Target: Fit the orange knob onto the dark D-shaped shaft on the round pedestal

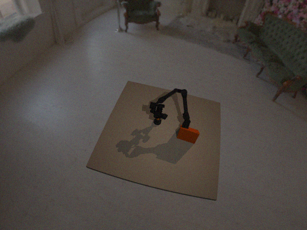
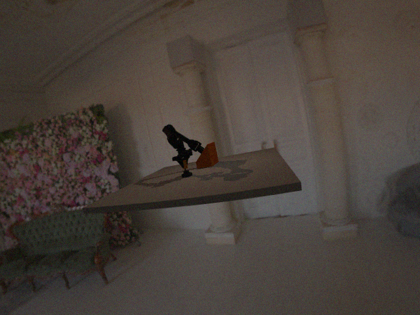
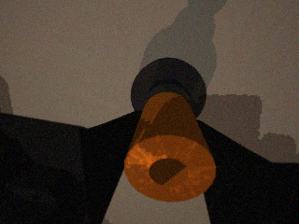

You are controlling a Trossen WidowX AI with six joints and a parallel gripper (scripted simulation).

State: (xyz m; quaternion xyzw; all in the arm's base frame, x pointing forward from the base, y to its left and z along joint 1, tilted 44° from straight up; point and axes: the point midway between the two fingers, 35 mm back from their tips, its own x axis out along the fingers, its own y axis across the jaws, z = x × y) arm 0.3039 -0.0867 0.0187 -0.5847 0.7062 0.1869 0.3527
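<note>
Now: gripper tip 20 mm below the orange knob. The rest, counted from my gripper tip: dark round pedestal 40 mm below.
</note>
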